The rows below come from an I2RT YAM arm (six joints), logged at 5 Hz.
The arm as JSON. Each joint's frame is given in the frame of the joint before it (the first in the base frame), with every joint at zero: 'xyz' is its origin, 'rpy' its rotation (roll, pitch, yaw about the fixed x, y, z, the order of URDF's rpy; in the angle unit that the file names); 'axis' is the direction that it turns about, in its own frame. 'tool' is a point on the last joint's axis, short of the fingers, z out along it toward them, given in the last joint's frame.
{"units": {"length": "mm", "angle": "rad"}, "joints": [
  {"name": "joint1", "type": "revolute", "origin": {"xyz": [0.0, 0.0, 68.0], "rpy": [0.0, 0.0, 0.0]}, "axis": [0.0, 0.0, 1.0]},
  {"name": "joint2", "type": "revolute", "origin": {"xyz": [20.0, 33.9, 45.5], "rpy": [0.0, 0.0, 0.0]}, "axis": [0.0, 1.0, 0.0]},
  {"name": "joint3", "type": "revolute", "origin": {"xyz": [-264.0, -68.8, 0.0], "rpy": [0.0, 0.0, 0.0]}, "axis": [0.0, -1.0, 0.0]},
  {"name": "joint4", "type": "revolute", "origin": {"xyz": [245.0, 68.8, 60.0], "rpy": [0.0, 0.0, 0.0]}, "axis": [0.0, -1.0, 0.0]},
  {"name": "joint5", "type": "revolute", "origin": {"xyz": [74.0, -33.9, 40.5], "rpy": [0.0, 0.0, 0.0]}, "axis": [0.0, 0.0, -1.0]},
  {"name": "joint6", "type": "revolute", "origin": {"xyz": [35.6, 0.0, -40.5], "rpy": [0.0, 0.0, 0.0]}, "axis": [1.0, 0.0, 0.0]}
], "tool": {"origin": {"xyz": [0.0, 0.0, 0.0], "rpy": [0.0, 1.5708, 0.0]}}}
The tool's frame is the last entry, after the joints.
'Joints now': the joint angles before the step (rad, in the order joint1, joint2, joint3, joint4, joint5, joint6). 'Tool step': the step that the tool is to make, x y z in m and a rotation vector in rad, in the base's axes. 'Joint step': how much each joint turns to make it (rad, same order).
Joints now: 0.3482 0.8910 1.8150 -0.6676 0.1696 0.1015
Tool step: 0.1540 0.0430 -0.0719 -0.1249 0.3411 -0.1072
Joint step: -0.0457 0.2792 -0.1931 0.1120 0.0608 -0.0142
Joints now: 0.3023 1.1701 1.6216 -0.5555 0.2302 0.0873
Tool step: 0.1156 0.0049 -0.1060 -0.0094 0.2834 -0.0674
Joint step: -0.0936 0.2837 -0.1427 0.1382 -0.0401 0.0554
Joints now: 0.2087 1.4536 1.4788 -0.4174 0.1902 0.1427
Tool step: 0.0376 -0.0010 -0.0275 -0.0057 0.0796 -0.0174
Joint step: -0.0247 0.1353 0.0487 0.0063 -0.0108 0.0061
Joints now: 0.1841 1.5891 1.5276 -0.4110 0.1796 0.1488
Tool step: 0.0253 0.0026 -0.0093 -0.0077 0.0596 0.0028
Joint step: -0.0061 0.1072 0.1010 -0.0536 -0.0093 -0.0015
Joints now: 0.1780 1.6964 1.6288 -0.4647 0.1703 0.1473
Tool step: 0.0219 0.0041 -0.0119 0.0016 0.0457 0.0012
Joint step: -0.0001 0.0936 0.0800 -0.0324 -0.0062 0.0076
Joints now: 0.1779 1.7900 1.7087 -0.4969 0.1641 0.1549
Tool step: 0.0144 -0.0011 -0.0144 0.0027 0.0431 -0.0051
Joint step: -0.0091 0.0614 0.0353 -0.0169 -0.0090 0.0061
